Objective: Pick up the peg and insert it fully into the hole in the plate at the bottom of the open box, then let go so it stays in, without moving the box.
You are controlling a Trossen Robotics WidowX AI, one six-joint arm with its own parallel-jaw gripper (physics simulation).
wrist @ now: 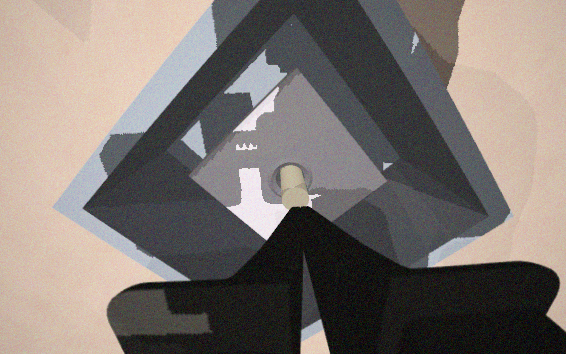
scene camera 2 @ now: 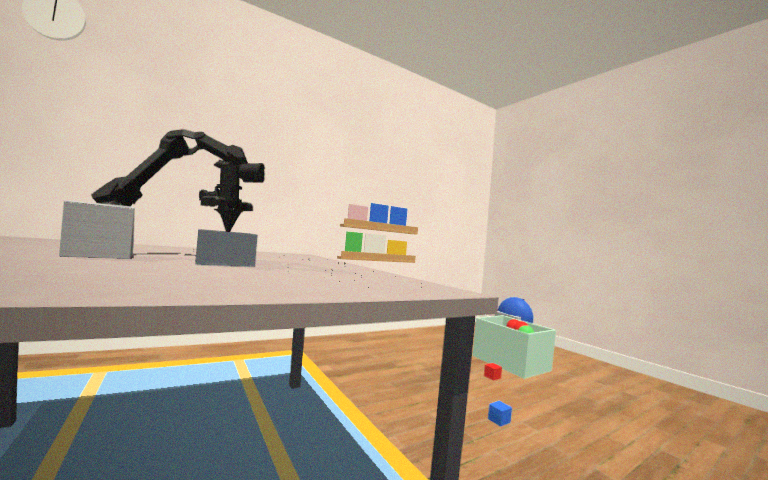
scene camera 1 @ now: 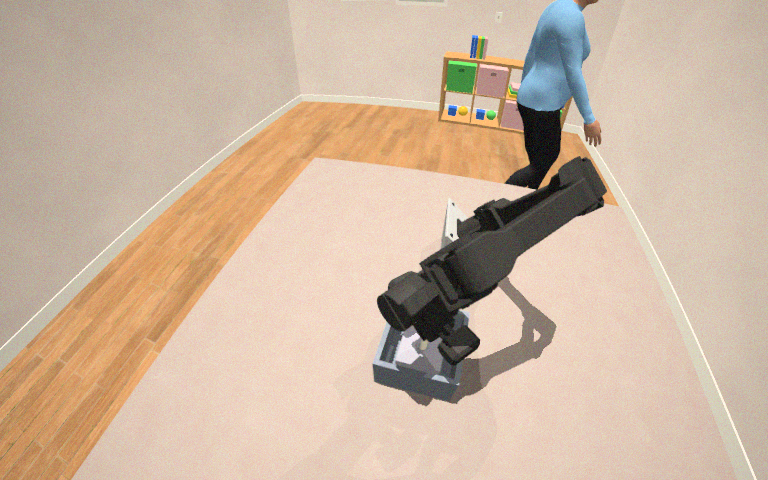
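Seen in the pictures: gripper, fingertip midpoint: (wrist: 300, 215) (scene camera 1: 424, 338); arm's base at its link origin: (scene camera 2: 106, 221) (scene camera 1: 464, 234).
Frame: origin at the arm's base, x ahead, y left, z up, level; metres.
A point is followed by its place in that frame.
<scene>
The pale yellow peg (scene camera 1: 423, 344) @[x 0.313, y -0.080, z -0.021 m] (wrist: 293, 184) @[x 0.301, y -0.074, z -0.014 m] stands nearly upright in the round hole of the light plate (scene camera 1: 405, 352) @[x 0.326, y -0.113, z -0.041 m] (wrist: 300, 120) @[x 0.287, y -0.049, z -0.041 m], its upper part sticking out. How deep it sits cannot be told. The plate lies at the bottom of the open blue-grey box (scene camera 1: 413, 382) @[x 0.386, y -0.090, z -0.041 m] (scene camera 2: 226, 249) @[x 0.293, y -0.159, z -0.051 m] (wrist: 150, 100) @[x 0.231, y -0.078, z -0.001 m]. My gripper (scene camera 2: 228, 229) @[x 0.310, y -0.080, z -0.002 m] (wrist: 300, 215) @[x 0.310, y -0.080, z -0.002 m] is shut and empty, pointing down with its tips at about the height of the box rim. In the wrist view the tips appear right beside the peg's top end. In the scene camera 1 view the fingers are largely hidden by the arm.
The box stands on the table (scene camera 1: 254, 339) @[x 0.336, y -0.465, z -0.099 m] (scene camera 2: 141, 283) @[x 0.091, y -0.478, z -0.099 m]. Its walls surround the plate on all sides. The arm's grey base block (scene camera 2: 96, 229) @[x -0.016, y -0.051, z -0.023 m] stands to the left of the box in the scene camera 2 view. A person (scene camera 1: 552, 62) is beyond the table's far edge.
</scene>
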